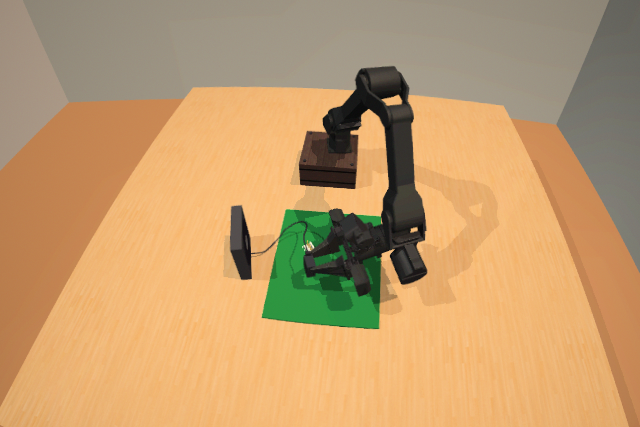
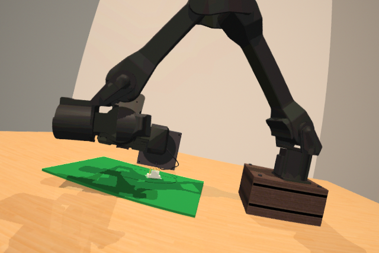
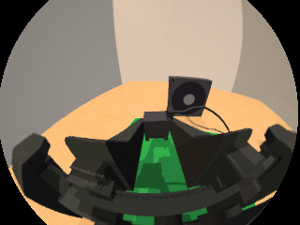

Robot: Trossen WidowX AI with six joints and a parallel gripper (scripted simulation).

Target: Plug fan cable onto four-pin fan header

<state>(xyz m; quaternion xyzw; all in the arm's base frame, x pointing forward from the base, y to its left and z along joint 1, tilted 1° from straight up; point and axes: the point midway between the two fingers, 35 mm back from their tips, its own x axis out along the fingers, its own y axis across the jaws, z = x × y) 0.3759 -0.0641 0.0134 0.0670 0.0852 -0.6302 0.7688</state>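
The green board lies 50 mm behind my gripper tip, 40 mm to the left of it and 100 mm below it. Round my gripper tip: dark plug (10 mm below); black fan (80 mm behind, 130 mm to the right, 30 mm below).
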